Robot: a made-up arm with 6 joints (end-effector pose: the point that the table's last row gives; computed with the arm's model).
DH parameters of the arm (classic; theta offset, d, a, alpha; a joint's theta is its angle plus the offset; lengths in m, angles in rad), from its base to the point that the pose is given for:
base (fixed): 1.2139 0 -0.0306 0
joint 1: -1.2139 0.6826 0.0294 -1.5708
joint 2: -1.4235 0 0.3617 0
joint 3: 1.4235 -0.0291 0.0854 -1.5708
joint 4: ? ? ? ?
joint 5: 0 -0.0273 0.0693 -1.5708
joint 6: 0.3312 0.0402 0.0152 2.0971
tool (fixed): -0.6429 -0.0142 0 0
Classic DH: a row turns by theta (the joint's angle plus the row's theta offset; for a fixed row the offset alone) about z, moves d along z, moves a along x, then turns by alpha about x.
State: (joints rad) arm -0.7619 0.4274 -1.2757 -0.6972 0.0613 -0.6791
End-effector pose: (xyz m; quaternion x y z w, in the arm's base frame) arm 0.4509 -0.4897 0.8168 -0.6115 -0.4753 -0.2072 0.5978
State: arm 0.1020 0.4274 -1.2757 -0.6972 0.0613 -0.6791
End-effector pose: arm 0.6397 0.0229 0.8168 -0.3563 -0.6876 0.0621 0.6296
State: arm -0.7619 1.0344 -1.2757 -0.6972 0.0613 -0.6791
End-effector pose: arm 0.4258 -0.4657 0.4376 -0.5050 -0.2816 -0.1635 0.7994
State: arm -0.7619 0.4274 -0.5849 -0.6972 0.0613 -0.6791
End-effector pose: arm 0.3021 -0.3477 0.5841 -0.4864 -0.2524 -0.1562 0.8218
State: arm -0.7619 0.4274 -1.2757 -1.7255 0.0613 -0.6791
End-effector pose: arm 0.4653 -0.4308 0.7825 -0.5901 -0.5157 0.2966 0.5457
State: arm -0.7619 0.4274 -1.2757 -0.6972 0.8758 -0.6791
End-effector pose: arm 0.4229 -0.5205 0.7497 -0.6691 -0.1008 -0.1407 0.7227
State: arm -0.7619 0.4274 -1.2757 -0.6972 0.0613 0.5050
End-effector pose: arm 0.4334 -0.5023 0.8139 -0.4671 -0.2750 -0.7131 0.4446
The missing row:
joint 4: 0 0.3791 -0.0224 1.5708
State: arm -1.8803 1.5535 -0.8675 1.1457 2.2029 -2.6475
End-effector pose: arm -0.0026 -0.1985 0.2983 0.4950 -0.3228 -0.7837 0.1913
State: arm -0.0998 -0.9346 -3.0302 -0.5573 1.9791 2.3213
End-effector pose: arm -0.5593 -0.0687 1.1957 0.6871 0.2732 -0.6728 0.0239
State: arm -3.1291 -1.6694 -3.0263 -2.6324 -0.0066 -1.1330
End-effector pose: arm 0.7479 -0.0443 0.6679 -0.1997 -0.7684 -0.4219 0.4378
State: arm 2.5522 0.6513 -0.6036 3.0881 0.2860 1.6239
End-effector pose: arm -0.2943 0.1527 0.4929 0.3873 -0.4473 0.8059 0.0199
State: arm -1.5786 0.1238 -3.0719 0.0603 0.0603 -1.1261
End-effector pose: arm -0.0691 -0.0932 1.4830 0.7002 0.5716 0.1190 0.4109
